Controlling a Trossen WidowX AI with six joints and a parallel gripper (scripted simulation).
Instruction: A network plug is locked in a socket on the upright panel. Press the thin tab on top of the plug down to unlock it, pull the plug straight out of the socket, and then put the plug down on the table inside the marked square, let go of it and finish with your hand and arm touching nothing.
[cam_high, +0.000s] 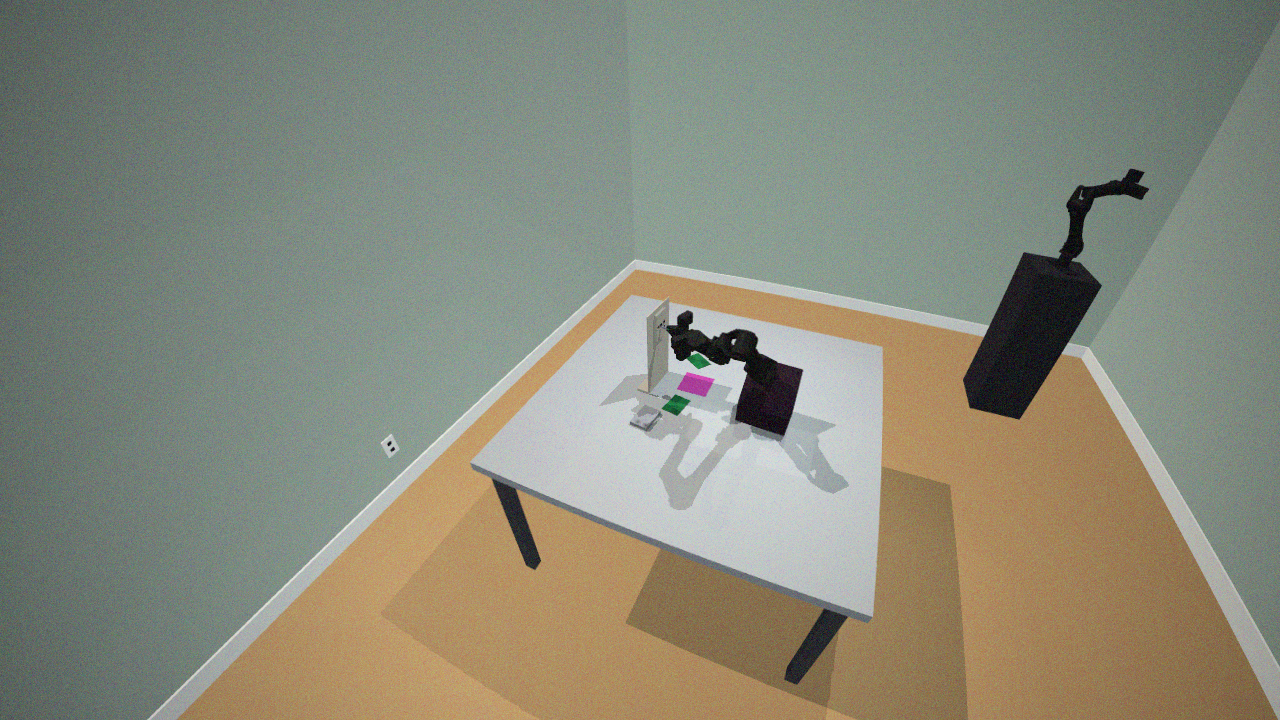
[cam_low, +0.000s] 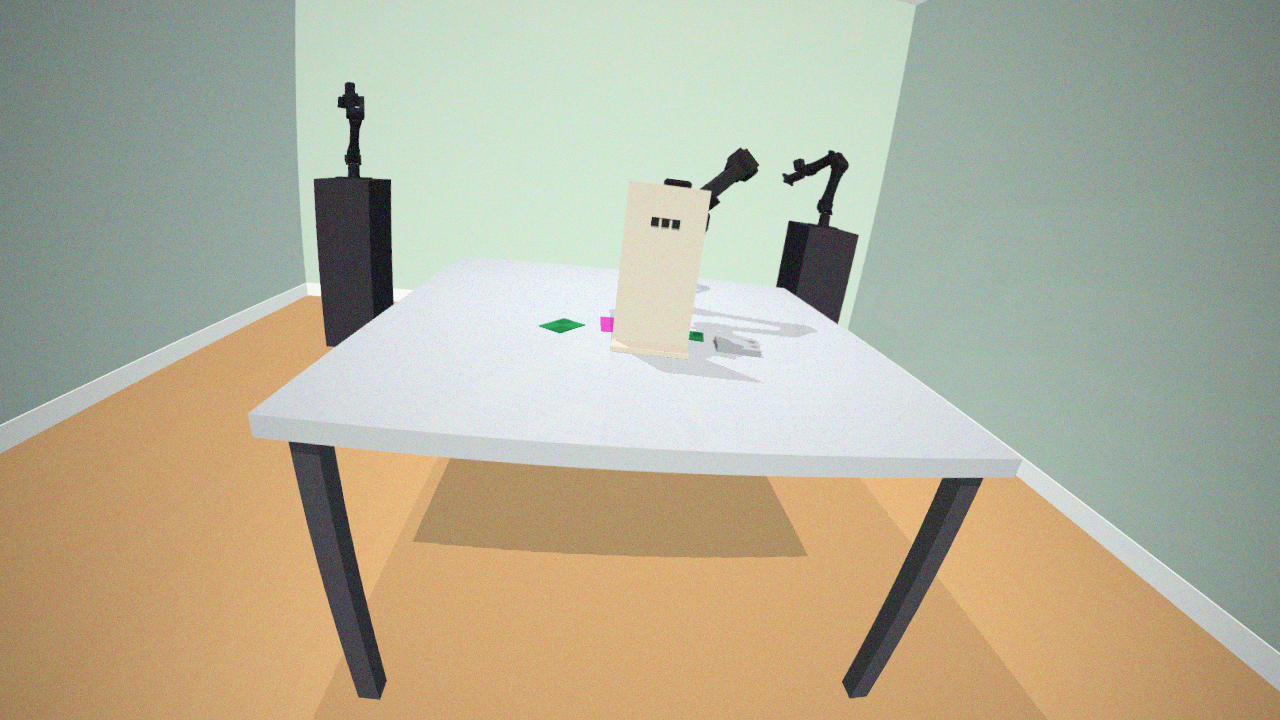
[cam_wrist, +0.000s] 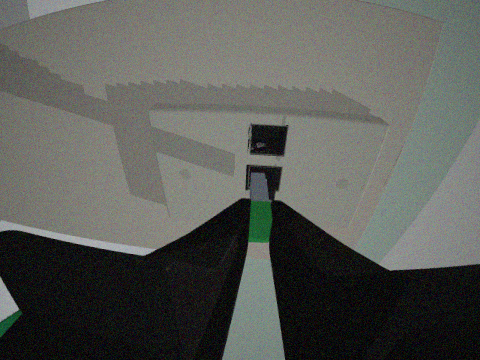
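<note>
Right now my gripper tip is 280 mm above the magenta marked square, 110 mm past it and 50 mm to the left of it. Also, from my gripper tip: beige upright panel (110 mm below, 40 mm ahead, 10 mm to the right); then network plug (right at my gripper tip).
</note>
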